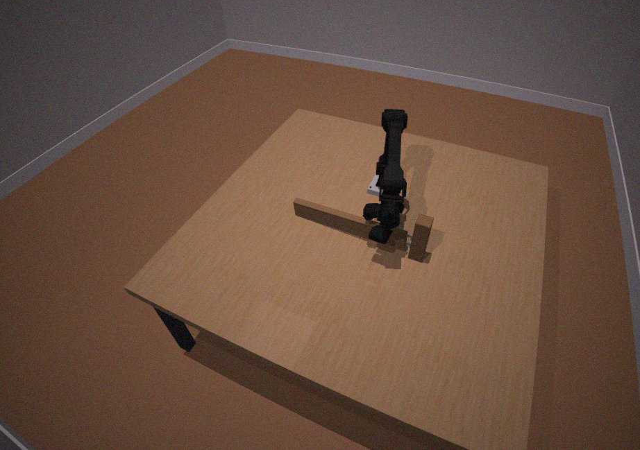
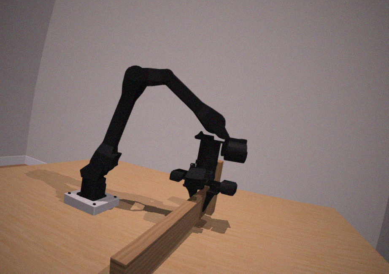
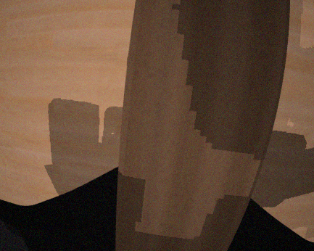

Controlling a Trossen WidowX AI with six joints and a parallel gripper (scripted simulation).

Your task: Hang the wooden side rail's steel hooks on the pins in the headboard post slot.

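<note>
Right now my gripper tip is 10 mm short of the headboard post, 120 mm to the right of it and 40 mm below it.
</note>
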